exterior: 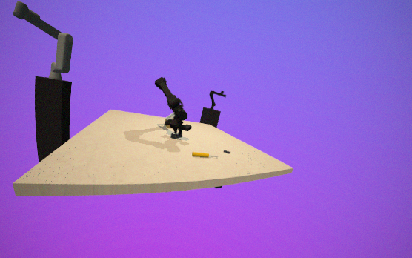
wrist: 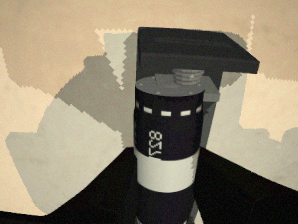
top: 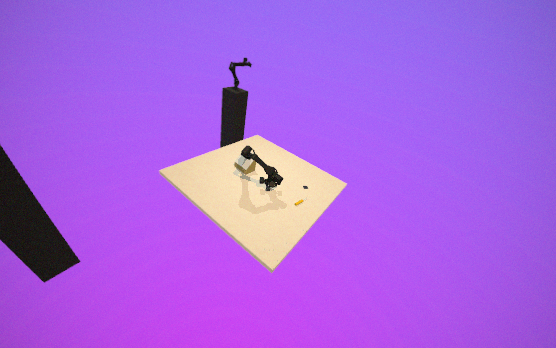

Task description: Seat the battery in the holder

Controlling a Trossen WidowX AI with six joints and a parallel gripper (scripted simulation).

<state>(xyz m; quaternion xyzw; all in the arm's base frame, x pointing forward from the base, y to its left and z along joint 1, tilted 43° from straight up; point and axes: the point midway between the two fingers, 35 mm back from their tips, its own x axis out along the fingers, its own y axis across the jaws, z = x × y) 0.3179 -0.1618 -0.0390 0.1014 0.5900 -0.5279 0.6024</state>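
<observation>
The white battery is 10 mm above my gripper tip. Round my gripper tip: yellow-handled screwdriver 320 mm ahead, 60 mm to the left; then small black piece 250 mm ahead, 270 mm to the left, 10 mm below.
</observation>
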